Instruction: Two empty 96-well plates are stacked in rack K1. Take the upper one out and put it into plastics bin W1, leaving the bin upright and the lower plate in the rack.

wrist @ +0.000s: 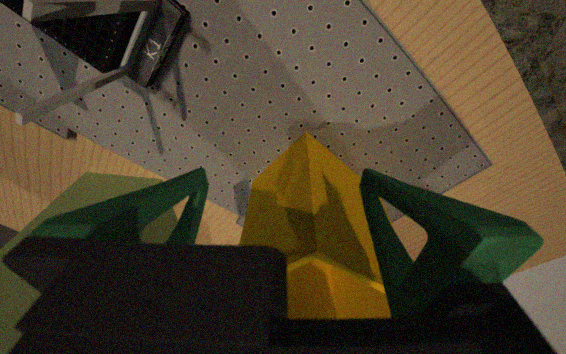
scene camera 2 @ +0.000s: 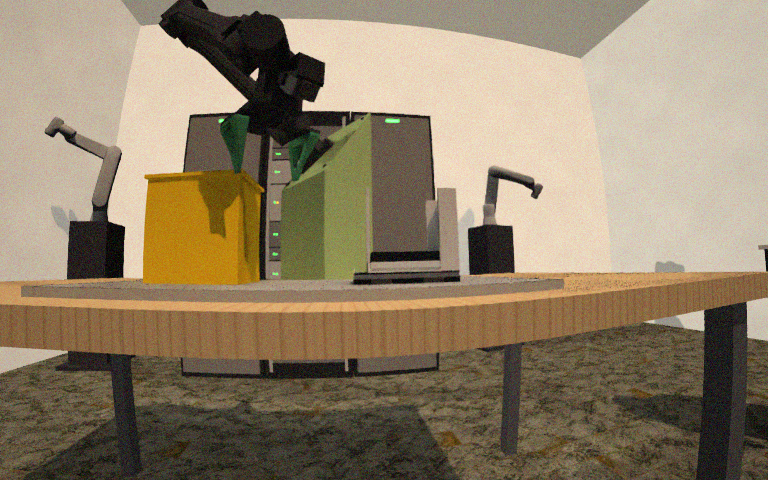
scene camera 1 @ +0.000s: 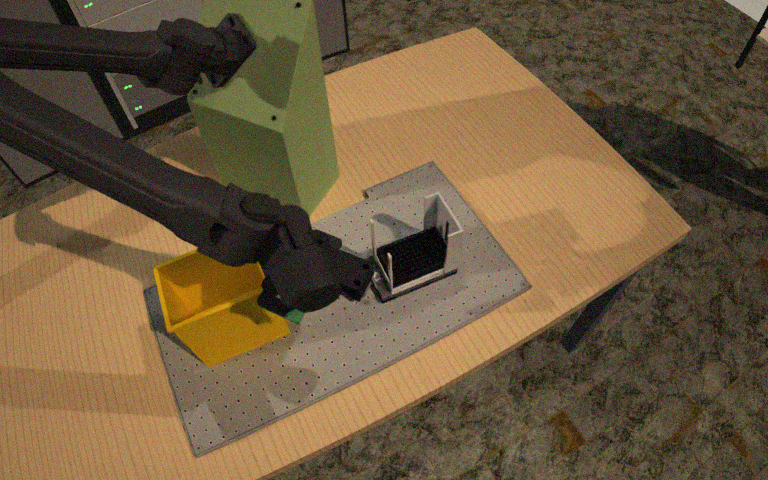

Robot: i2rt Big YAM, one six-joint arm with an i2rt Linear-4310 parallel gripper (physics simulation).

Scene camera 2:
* my gripper: 267, 177
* yellow bin W1: 203, 227
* grey perforated board: 494, 289
